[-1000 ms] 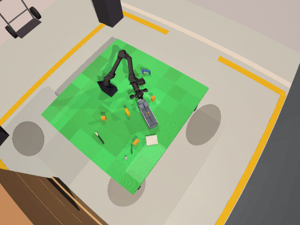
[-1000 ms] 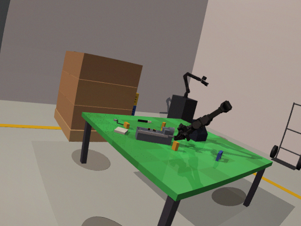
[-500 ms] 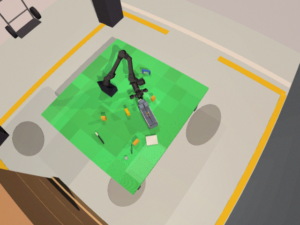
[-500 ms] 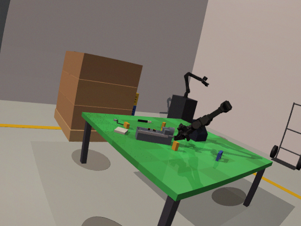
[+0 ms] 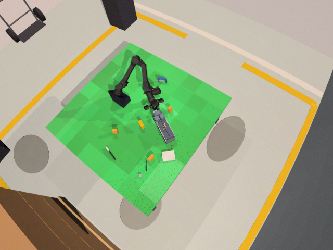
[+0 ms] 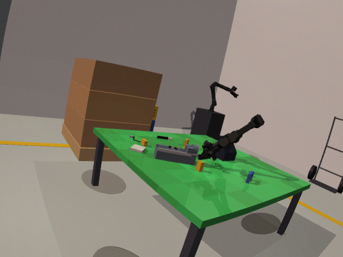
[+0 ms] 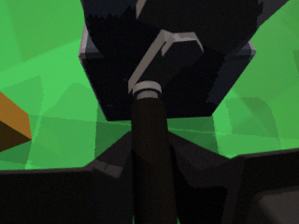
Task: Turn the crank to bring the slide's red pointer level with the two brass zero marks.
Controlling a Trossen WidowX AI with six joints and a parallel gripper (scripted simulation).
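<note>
My gripper tip is now 30 mm below the dark handle, 20 mm past it and 10 mm to the right of it. Round my gripper tip: blue bracket 320 mm to the left, 180 mm behind; red pointer 170 mm ahead, 110 mm to the right, 50 mm above; white pad 300 mm ahead, 280 mm to the right, 30 mm below.
</note>
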